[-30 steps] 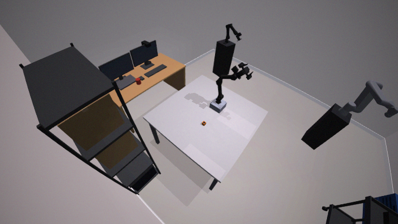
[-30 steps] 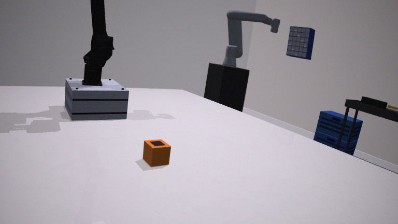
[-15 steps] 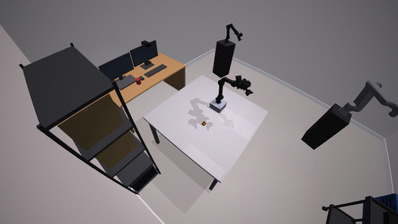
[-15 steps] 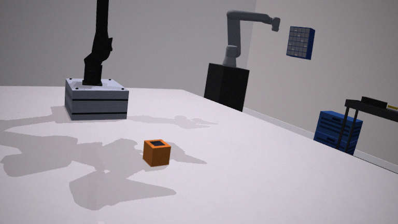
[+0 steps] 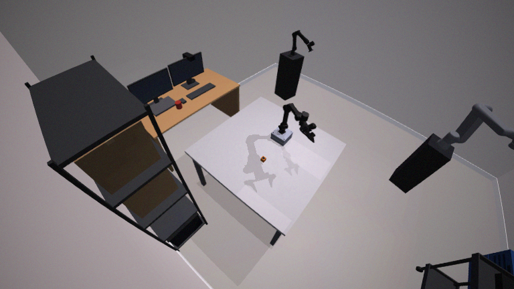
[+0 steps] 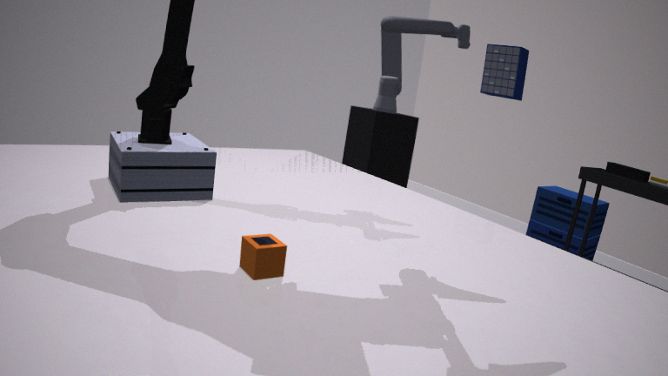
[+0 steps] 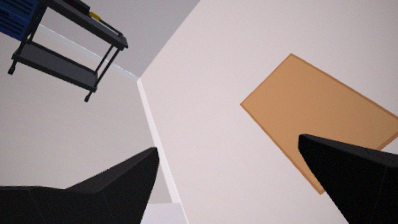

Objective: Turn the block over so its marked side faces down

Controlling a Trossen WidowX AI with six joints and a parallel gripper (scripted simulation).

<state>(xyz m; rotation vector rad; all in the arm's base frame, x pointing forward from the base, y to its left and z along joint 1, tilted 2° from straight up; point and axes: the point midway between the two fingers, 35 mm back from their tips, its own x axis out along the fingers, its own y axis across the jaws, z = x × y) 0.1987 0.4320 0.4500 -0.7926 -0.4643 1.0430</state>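
My gripper tip is now 500 mm above the block, 340 mm to the left of it and 140 mm short of it.
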